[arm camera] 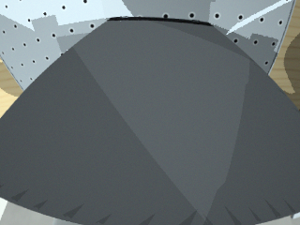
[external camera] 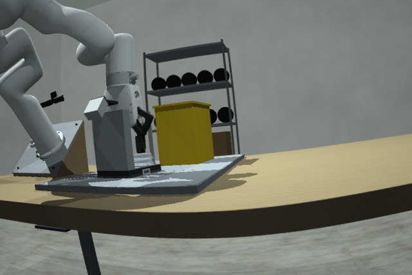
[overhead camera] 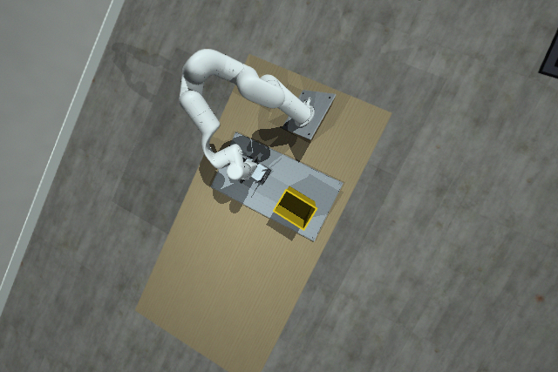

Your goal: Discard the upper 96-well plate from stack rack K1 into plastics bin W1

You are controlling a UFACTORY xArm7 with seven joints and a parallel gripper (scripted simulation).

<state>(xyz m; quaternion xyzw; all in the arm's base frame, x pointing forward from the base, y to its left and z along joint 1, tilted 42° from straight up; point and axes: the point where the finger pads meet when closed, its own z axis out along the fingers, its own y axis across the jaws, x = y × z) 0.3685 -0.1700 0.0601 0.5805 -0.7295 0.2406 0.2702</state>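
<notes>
The grey rack wall is 1 cm behind my hand, 7 cm to the right of it and 2 cm above it. Also, from my hand: yellow plastics bin W1 (9 cm ahead, 30 cm to the left, 3 cm above).
</notes>
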